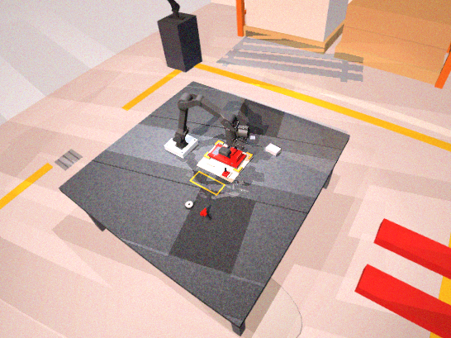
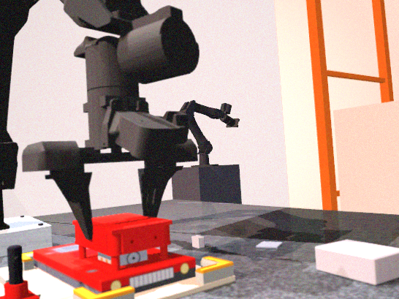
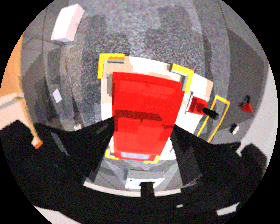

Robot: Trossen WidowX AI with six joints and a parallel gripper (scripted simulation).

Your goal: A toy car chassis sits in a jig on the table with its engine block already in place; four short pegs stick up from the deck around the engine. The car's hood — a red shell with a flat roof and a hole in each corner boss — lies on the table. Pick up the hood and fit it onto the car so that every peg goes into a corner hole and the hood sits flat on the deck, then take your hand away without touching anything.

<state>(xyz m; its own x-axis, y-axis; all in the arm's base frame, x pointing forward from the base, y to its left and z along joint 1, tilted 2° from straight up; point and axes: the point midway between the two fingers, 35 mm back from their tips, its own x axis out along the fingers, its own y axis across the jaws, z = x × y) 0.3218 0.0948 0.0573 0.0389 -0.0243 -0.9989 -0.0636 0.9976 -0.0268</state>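
Now: the engine block 3 cm below my gripper tip. From my gripper tip the other things lie so: red hood 1 cm above.
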